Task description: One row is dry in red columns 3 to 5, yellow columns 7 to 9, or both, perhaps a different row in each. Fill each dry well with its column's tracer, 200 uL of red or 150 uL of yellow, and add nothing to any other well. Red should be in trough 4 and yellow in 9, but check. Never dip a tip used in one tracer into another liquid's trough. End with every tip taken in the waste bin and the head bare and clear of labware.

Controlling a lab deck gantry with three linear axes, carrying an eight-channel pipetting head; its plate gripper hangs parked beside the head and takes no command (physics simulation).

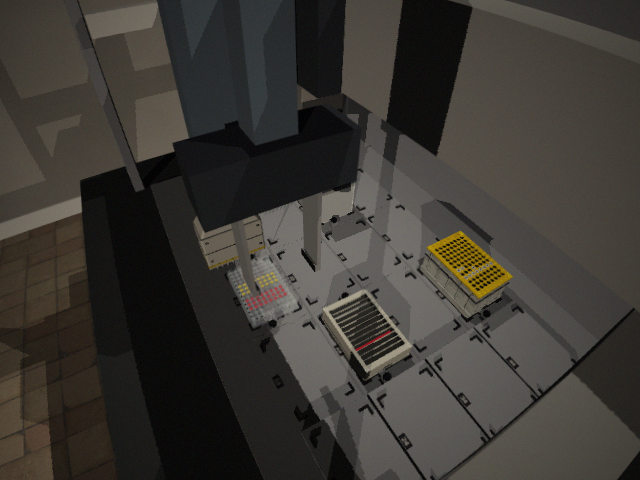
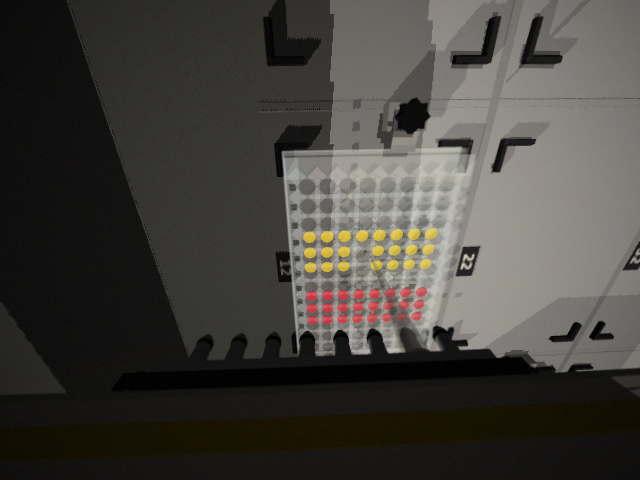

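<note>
The clear plate [image 1: 289, 304] [image 2: 379, 153] holds three full red columns [image 2: 358, 306]. Of the three yellow columns, the farthest [image 2: 361, 235] is full. The two nearer ones each show a pale fourth well from the left. The pipetting head [image 1: 230, 242] [image 2: 320, 374] is beside the plate. Its seventh nozzle from the left carries a grey tip [image 2: 395, 307], with its end near the pale wells; its height and contents are unclear. The trough rack [image 1: 403, 352] shows one red trough [image 1: 373, 341]; yellow liquid cannot be made out. The plate gripper [image 1: 284, 280] hangs open, pale paddles apart.
A yellow-topped tip rack [image 1: 444, 249] stands at the right. The pale waste bin [image 1: 340, 202] is partly hidden behind the gripper's dark body [image 1: 279, 178]. A black clamp knob [image 2: 412, 115] sits by the plate's far edge. Black corner brackets [image 2: 491, 46] mark the deck positions.
</note>
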